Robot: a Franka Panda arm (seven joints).
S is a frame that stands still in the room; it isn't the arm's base.
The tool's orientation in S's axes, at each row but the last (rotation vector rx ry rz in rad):
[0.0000 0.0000 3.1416]
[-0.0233 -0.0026 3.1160]
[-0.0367 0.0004 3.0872]
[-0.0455 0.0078 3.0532]
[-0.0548 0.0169 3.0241]
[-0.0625 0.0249 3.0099]
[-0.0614 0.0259 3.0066]
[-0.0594 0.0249 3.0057]
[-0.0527 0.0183 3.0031]
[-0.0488 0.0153 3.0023]
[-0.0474 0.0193 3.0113]
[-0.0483 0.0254 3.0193]
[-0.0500 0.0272 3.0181]
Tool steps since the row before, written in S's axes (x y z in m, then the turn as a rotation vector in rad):
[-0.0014 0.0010 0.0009 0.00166 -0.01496 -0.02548]
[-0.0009 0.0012 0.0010 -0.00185 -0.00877 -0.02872]
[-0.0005 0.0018 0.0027 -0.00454 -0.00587 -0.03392]
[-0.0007 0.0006 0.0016 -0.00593 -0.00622 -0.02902]
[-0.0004 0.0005 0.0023 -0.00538 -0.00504 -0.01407]
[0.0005 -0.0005 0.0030 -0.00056 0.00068 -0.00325]
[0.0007 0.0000 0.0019 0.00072 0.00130 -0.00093]
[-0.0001 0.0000 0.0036 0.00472 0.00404 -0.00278]
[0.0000 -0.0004 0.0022 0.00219 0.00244 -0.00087]
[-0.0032 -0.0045 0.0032 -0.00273 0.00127 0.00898]
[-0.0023 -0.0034 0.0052 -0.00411 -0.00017 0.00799]
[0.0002 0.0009 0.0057 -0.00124 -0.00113 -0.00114]
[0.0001 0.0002 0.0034 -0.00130 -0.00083 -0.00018]
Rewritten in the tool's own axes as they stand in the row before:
[0.0014 -0.0010 0.0009 -0.00166 0.01496 -0.02548]
[0.0009 -0.0012 0.0010 0.00205 0.00887 -0.02868]
[0.0005 -0.0018 0.0027 0.00502 0.00612 -0.03381]
[0.0007 -0.0005 0.0016 0.00623 0.00661 -0.02887]
[0.0004 -0.0004 0.0023 0.00527 0.00551 -0.01394]
[-0.0007 0.0005 0.0030 0.00078 -0.00065 -0.00321]
[-0.0008 -0.0001 0.0019 -0.00050 -0.00140 -0.00093]
[0.0000 0.0001 0.0036 -0.00402 -0.00468 -0.00288]
[-0.0001 0.0004 0.0022 -0.00180 -0.00273 -0.00091]
[0.0024 0.0049 0.0032 0.00258 -0.00081 0.00908]
[0.0017 0.0037 0.0052 0.00379 0.00079 0.00811]
[-0.0003 -0.0008 0.0057 0.00113 0.00126 -0.00112]
[-0.0002 -0.0002 0.0034 0.00119 0.00098 -0.00015]

